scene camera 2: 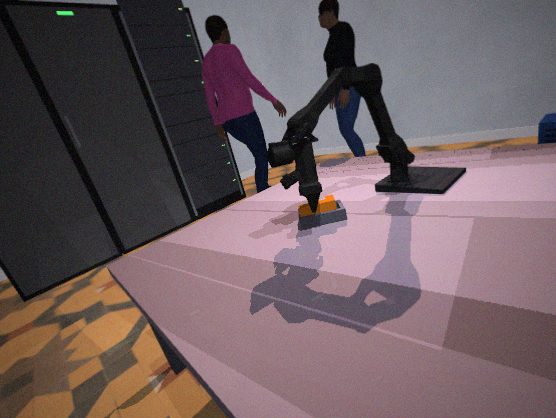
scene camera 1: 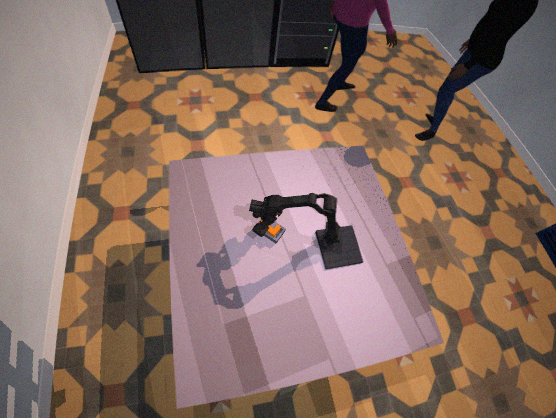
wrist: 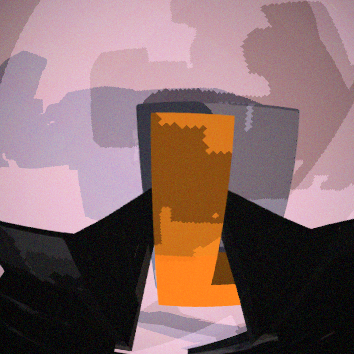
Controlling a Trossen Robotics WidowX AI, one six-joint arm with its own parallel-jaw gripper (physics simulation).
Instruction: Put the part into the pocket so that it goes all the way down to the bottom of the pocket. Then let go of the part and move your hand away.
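Note:
The orange block is the part. My gripper is shut on it, with a black finger on each side in the wrist view. The grey open-topped holder with the pocket lies on the table under the part. The part stands above the holder's rim in scene camera 2. In the wrist view it covers the holder's left-middle area, and grey shows to its right. The part's underside and the pocket floor beneath it are hidden, so its depth cannot be told.
The arm's black base plate stands on the pink table to the right of the holder. Dark cabinets and two people stand beyond the table. The arm's shadow falls across the table top.

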